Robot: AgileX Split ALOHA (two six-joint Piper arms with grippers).
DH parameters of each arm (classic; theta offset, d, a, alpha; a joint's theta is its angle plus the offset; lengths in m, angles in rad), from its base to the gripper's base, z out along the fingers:
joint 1: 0 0.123 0 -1.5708
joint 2: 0.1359 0 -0.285 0
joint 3: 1.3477 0 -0.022 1.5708
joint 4: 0 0.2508 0 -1.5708
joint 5: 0 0 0.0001 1.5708
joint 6: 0 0.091 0 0
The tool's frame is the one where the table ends.
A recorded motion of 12 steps. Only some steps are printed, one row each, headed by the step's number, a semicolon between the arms.
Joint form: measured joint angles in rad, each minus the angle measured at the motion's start. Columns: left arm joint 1, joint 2, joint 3, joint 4, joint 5, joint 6; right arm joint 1, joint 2, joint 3, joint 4, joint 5, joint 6.
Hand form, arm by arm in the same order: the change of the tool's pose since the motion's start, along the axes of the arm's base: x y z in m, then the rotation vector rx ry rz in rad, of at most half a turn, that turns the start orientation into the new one. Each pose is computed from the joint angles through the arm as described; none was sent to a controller.
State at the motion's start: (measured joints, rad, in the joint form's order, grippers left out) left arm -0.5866 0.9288 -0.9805 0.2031 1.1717 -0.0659; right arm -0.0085 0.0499 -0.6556 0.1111 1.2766 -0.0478
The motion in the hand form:
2: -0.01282 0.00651 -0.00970 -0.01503 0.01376 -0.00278; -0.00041 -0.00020 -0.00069 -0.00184 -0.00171 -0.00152
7: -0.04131 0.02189 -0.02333 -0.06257 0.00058 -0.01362; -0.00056 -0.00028 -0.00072 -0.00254 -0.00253 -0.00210
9: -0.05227 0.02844 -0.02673 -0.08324 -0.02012 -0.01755; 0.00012 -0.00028 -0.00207 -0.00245 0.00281 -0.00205
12: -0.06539 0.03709 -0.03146 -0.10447 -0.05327 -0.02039; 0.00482 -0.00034 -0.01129 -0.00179 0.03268 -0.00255
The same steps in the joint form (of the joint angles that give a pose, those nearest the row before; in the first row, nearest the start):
2: 0.0000 -0.0582 0.0613 -0.0203 0.0000 0.0000; 0.0000 -0.0040 0.0022 -0.0024 0.0000 0.0000
7: 0.0001 -0.2019 0.1668 -0.0562 0.0000 0.0059; 0.0000 -0.0048 0.0022 -0.0033 0.0000 0.0000
9: 0.0000 -0.2634 0.1993 -0.0635 0.0000 0.0081; 0.0000 -0.0048 0.0076 -0.0032 0.0000 0.0000
12: 0.0001 -0.3426 0.2388 -0.0643 0.0000 0.0101; 0.0000 -0.0061 0.0452 -0.0032 -0.0064 0.0000

